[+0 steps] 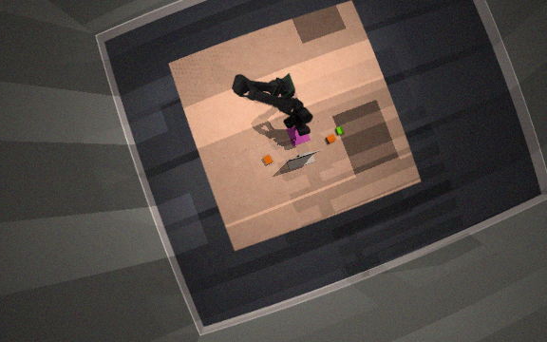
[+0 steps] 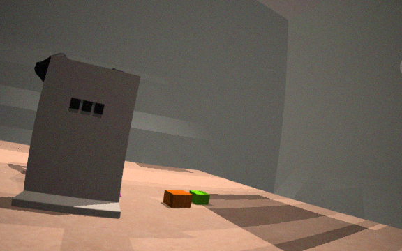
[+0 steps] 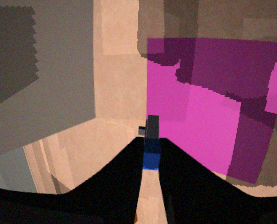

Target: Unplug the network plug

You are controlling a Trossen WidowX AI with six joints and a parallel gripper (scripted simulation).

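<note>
Right now the magenta marked square is 8 cm below my gripper tip and 1 cm behind it. Round my gripper tip: grey upright panel: 14 cm ahead, 5 cm to the right, 3 cm above; green block: 25 cm to the left, 7 cm below, 7 cm ahead; blue network plug: right at my gripper tip.
</note>
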